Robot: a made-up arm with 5 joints. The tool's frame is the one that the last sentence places.
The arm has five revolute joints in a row. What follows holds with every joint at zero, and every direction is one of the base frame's.
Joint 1 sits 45.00 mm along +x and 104.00 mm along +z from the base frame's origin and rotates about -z.
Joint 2 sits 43.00 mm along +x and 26.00 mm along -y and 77.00 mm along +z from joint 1 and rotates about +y.
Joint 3 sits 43.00 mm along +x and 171.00 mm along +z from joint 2 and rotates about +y.
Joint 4 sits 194.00 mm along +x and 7.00 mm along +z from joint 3 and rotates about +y.
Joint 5 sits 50.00 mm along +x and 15.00 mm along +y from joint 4 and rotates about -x.
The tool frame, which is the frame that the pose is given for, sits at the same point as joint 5; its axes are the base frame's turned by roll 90.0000, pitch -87.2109 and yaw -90.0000 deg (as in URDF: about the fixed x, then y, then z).
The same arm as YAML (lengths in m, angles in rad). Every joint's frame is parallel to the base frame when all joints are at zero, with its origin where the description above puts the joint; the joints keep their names.
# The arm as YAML. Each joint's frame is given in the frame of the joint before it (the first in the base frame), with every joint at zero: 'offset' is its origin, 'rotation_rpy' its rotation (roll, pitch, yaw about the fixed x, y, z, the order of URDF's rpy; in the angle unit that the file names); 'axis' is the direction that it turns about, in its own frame. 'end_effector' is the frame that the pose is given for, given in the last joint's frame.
length_unit: m
angle_unit: rad
chain:
  - id: joint 1
    offset: [0.045, 0.0, 0.104]
    rotation_rpy: [0.0, 0.0, 0.0]
    axis: [0.0, 0.0, -1.0]
  - id: joint 2
    offset: [0.043, -0.026, 0.077]
    rotation_rpy: [0.0, 0.0, 0.0]
    axis: [0.0, 1.0, 0.0]
  - id: joint 3
    offset: [0.043, 0.0, 0.171]
    rotation_rpy: [0.0, 0.0, 0.0]
    axis: [0.0, 1.0, 0.0]
  - id: joint 4
    offset: [0.194, 0.0, 0.007]
    rotation_rpy: [0.0, 0.0, 0.0]
    axis: [0.0, 1.0, 0.0]
  - id: joint 5
    offset: [0.05, 0.015, 0.0]
    rotation_rpy: [0.0, 0.0, 0.0]
    axis: [-1.0, 0.0, 0.0]
end_effector:
  offset: [0.0, 0.0, 0.0]
  rotation_rpy: [1.5708, -1.5221, -1.5708]

